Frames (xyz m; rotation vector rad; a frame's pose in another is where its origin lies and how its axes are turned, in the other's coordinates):
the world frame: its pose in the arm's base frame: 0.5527 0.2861 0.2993 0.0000 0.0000 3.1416
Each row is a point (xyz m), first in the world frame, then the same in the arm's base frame.
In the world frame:
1: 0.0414 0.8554 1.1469
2: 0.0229 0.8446 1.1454
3: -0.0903 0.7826 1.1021
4: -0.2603 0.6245 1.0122
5: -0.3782 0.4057 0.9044
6: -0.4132 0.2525 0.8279
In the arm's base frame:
1: 0.5113 -0.5693 1.4462
2: 0.5298 -0.5585 1.4447
3: 0.6430 -0.4965 1.4014
4: 0.8130 -0.3384 1.3115
5: 0.9309 -0.1196 1.2037
6: 0.9659 0.0336 1.1272

